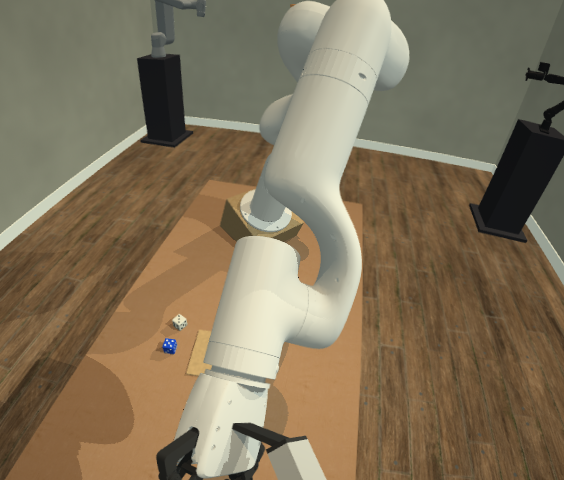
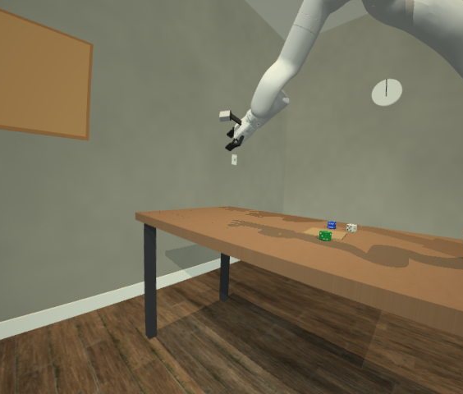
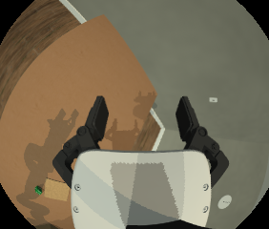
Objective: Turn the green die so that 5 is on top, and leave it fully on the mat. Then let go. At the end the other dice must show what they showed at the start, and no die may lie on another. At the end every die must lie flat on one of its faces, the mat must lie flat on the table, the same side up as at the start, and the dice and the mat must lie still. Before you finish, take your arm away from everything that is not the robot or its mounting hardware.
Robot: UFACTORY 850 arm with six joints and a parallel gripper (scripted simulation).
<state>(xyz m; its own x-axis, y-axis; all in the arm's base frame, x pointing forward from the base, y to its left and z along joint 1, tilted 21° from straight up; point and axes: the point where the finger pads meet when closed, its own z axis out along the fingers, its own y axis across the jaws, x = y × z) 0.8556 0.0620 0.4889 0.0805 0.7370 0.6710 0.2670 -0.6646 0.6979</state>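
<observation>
The blue die is 370 mm behind my hand, 360 mm below it and 300 mm to the right of it. Also, from my hand: tan mat (400 mm behind, 370 mm below, 170 mm to the right); green die (440 mm behind, 360 mm below, 70 mm to the right); white die (460 mm behind, 360 mm below, 310 mm to the right).
</observation>
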